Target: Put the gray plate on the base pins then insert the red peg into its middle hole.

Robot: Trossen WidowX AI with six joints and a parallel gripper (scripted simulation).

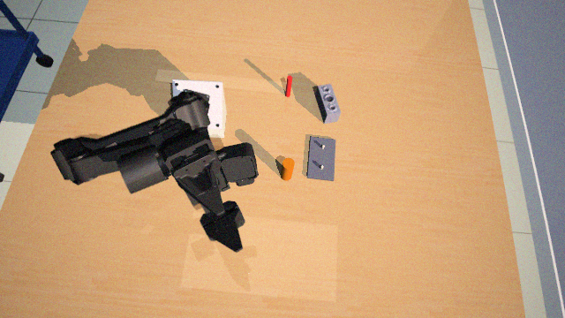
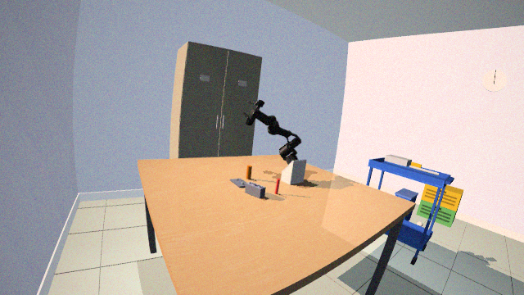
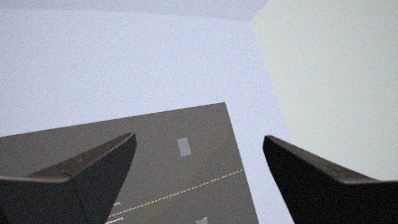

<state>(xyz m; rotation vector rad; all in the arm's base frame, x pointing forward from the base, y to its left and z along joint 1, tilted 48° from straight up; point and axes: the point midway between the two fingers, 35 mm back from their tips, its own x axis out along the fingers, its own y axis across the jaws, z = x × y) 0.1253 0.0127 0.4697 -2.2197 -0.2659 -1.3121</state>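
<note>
The gray plate is 140 mm ahead of my gripper tip, 490 mm to the left of it and 380 mm below it. Also, from my gripper tip: orange cylinder: 60 mm ahead, 260 mm to the left, 380 mm below; then base: 150 mm ahead, 330 mm to the left, 410 mm below; then red peg: 20 mm ahead, 510 mm to the left, 380 mm below.
</note>
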